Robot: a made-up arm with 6 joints. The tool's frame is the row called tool.
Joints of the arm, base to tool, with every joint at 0 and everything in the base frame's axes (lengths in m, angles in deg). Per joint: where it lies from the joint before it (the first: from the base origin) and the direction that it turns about. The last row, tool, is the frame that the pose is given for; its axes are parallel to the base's.
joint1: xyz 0 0 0.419 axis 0 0 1
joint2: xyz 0.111 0 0 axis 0 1 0
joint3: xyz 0 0 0.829 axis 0 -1 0
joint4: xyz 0 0 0.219 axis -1 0 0
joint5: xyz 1.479 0 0 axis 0 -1 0
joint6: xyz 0.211 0 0 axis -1 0 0
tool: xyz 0 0 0
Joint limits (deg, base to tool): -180..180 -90..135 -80.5..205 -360..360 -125..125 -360..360
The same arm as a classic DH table. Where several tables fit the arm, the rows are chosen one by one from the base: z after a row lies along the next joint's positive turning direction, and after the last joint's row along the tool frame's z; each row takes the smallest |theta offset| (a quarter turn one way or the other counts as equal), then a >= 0, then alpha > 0; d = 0 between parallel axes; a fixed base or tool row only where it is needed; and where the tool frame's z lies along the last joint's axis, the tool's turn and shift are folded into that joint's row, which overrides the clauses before.
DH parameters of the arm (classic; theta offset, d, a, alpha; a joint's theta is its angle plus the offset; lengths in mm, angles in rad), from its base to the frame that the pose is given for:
joint1: 0.0000 419.0 111.0 -1.5708
joint2: -1.5708 0.0 829.0 3.1416
joint3: 0.0000 0.0 219.0 -1.5708
joint4: 0.0000 -1479.0 0.0 1.5708
joint5: 0.0000 0.0 0.0 -1.5708
joint6: 1.5708 -211.0 0.0 1.5708
tool (fixed): -1.5708 0.0 0.0 0.0000
Joint limits (rad, base to tool): -3.1416..3.1416 -1.5708..2.3562 -1.4050..3.5779 -6.2832..6.2832 -2.1817..2.1817 -6.2832..6.2832

